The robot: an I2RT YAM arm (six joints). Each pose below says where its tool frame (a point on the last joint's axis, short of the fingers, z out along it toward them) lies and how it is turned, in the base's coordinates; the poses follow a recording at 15 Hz.
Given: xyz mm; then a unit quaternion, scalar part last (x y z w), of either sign.
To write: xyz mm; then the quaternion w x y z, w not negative. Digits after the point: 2 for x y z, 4 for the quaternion.
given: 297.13 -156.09 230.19 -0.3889 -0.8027 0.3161 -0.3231
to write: 297.13 -156.09 230.19 0.3231 0.3889 0.8027 -0.3161
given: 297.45 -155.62 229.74 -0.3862 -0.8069 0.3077 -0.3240
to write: 297.45 -155.62 229.74 0.3240 0.3862 0.8069 -0.3077
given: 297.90 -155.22 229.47 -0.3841 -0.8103 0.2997 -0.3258
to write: 297.90 -155.22 229.47 0.3258 0.3841 0.8103 -0.2997
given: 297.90 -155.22 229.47 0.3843 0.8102 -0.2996 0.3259
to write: 297.90 -155.22 229.47 0.3259 0.3843 0.8102 -0.2996
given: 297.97 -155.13 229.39 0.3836 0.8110 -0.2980 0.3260
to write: 297.97 -155.13 229.39 0.3260 0.3836 0.8110 -0.2980
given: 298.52 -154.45 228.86 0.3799 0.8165 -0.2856 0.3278
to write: 298.52 -154.45 228.86 0.3278 0.3799 0.8165 -0.2856
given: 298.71 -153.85 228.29 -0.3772 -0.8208 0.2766 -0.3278
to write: 298.71 -153.85 228.29 0.3278 0.3772 0.8208 -0.2766
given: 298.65 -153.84 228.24 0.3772 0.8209 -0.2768 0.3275
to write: 298.65 -153.84 228.24 0.3275 0.3772 0.8209 -0.2768
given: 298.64 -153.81 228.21 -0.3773 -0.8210 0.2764 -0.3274
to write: 298.64 -153.81 228.21 0.3274 0.3773 0.8210 -0.2764
